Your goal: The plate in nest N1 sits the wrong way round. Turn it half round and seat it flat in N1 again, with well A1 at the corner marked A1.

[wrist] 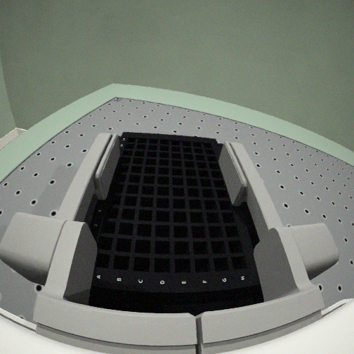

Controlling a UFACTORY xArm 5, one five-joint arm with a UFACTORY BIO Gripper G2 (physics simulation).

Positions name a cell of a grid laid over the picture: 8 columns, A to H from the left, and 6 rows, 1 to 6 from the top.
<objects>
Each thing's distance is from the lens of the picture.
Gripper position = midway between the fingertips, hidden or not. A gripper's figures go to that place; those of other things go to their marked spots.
my gripper (D3): 0.13 m
black well plate (D4): 0.10 m
black nest (E6): 0.09 m
</objects>
